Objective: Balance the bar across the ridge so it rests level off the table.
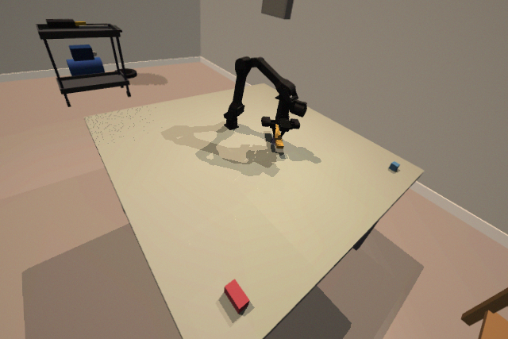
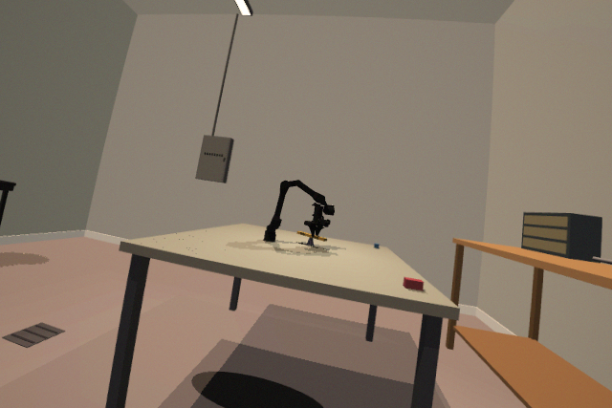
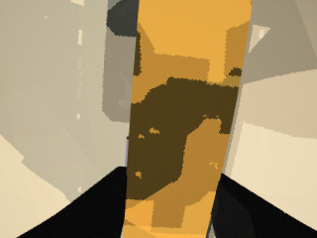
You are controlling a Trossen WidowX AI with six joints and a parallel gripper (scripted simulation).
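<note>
Now: the bar 2 cm behind my gripper tip and 2 cm to the left of it. From my gripper tip the other things lie so: red block 46 cm ahead, 59 cm to the right, 4 cm below; then blue cube 46 cm ahead, 41 cm to the left, 4 cm below.
</note>
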